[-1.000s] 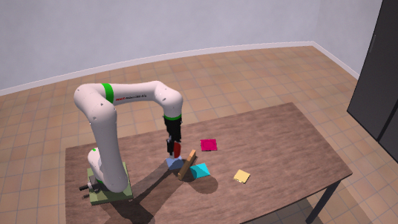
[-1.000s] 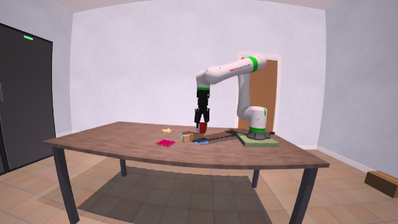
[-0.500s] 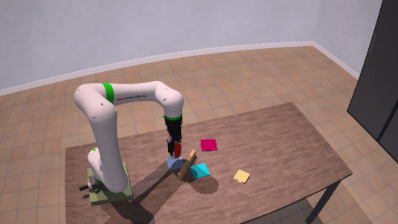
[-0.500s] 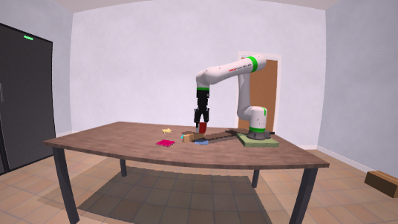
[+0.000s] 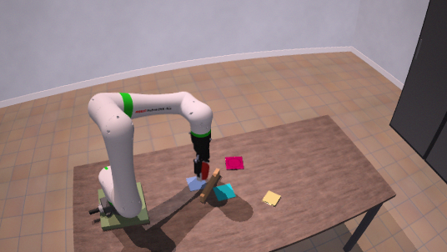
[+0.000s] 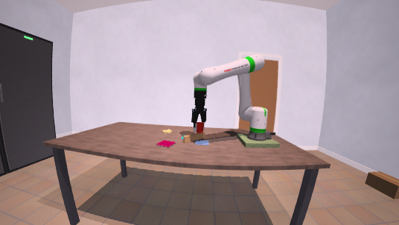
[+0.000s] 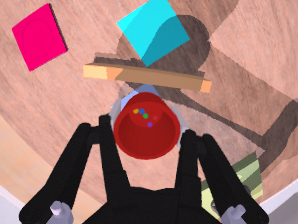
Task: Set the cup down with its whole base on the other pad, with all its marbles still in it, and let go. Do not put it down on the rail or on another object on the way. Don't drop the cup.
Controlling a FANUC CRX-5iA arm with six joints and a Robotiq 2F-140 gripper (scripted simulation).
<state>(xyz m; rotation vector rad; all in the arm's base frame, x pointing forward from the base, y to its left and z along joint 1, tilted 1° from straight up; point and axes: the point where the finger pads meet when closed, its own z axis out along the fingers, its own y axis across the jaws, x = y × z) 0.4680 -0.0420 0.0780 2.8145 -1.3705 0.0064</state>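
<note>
Right now my hand is 12 cm above the cyan pad, 10 cm to the left of it and 8 cm short of it. Also, from my hand: wooden rail 10 cm below, 3 cm to the right, 3 cm ahead; red cup 2 cm below.
</note>
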